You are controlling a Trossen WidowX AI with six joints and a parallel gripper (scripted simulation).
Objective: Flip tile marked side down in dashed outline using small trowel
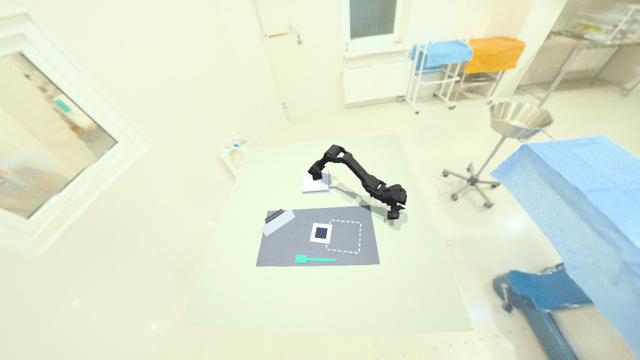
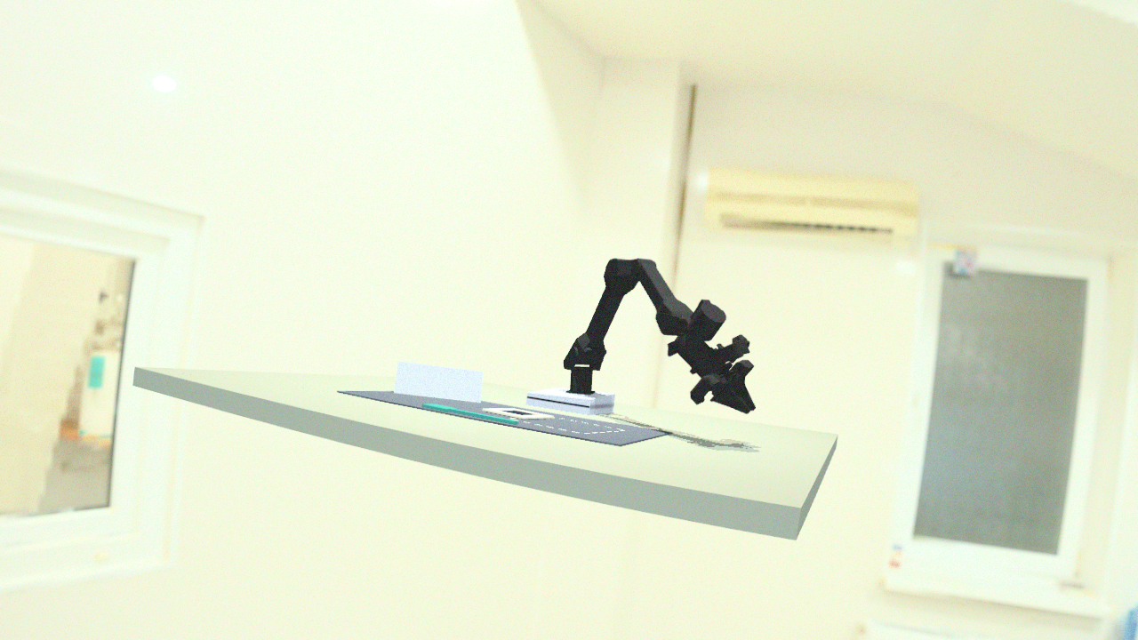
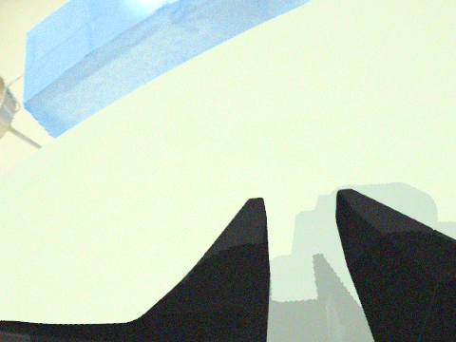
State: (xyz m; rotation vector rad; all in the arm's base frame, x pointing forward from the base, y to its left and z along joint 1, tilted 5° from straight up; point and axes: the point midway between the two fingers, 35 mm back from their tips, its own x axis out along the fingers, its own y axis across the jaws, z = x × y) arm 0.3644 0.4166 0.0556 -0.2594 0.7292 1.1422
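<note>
Right now my gripper tip is 12 cm past the trowel, 71 cm to the left of it and 5 cm above it. Also, from my gripper tip: grey mat: 2 cm ahead, 50 cm to the right, 9 cm below; white tile: 2 cm ahead, 47 cm to the right, 7 cm below; teal flat tool: 15 cm ahead, 55 cm to the right, 7 cm below.
</note>
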